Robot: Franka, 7 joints.
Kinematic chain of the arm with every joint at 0, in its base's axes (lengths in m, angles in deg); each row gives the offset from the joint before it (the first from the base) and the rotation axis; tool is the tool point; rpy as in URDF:
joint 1: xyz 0 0 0.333 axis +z
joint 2: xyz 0 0 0 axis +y
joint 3: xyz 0 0 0.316 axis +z
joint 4: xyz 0.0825 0 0 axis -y
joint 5: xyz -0.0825 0 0.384 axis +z
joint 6: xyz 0 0 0 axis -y
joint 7: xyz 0.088 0 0 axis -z
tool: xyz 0 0 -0.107 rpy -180 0 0
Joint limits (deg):
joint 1: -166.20..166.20
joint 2: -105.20..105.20
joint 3: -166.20..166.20
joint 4: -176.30..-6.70
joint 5: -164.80..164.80
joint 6: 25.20..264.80
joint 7: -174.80..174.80
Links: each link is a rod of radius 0.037 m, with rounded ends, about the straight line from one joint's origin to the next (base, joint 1, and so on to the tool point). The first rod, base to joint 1, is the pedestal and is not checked.
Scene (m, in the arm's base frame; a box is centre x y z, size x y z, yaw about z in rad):
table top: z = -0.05
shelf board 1: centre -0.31 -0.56 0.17 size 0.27 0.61 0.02 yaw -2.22
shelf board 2: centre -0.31 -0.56 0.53 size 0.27 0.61 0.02 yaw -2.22
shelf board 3: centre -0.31 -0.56 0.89 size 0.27 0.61 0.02 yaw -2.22
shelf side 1: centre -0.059 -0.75 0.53 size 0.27 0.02 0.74 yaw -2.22
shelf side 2: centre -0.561 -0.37 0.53 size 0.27 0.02 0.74 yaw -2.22
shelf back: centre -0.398 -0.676 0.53 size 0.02 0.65 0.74 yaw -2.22
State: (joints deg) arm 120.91 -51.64 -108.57 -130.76 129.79 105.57 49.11
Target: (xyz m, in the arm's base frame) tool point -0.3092 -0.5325 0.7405
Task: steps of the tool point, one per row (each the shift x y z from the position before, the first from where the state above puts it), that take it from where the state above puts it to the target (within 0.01 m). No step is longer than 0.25 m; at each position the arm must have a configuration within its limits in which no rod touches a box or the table.
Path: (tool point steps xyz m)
1: 0.0288 -0.1721 0.0236
2: -0.0266 -0.1689 0.0445
3: -0.0755 -0.1415 0.0630
4: -0.1069 -0.0951 0.0765
5: -0.1136 -0.0410 0.0828
6: -0.1650 -0.0783 0.0753
7: -0.1934 -0.0234 0.0491
8: -0.1922 0.0356 0.0265

